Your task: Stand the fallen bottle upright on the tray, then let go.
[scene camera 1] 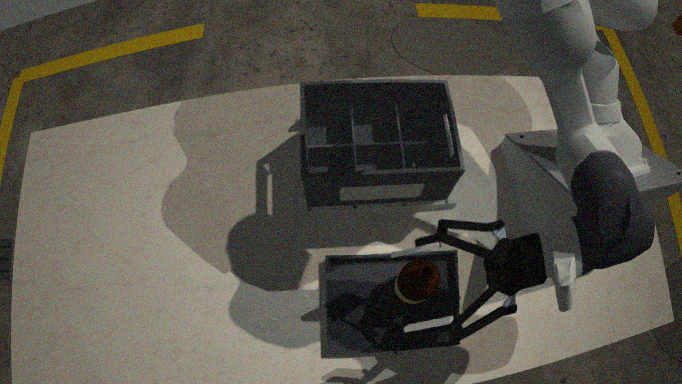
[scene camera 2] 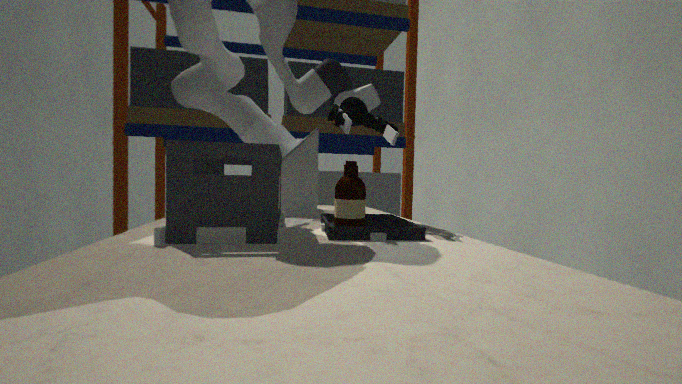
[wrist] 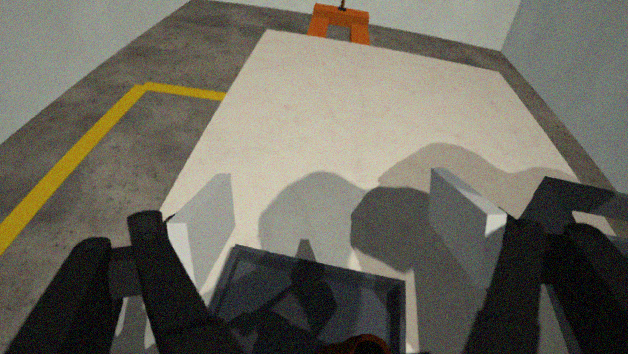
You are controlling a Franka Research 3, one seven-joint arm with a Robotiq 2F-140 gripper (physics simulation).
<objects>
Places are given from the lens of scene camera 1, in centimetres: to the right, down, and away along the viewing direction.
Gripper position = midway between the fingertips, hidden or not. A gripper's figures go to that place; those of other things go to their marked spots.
my gripper (scene camera 1: 400,292): 8, 14, 67
brown bottle (scene camera 1: 419,279): 13, 14, 74
</objects>
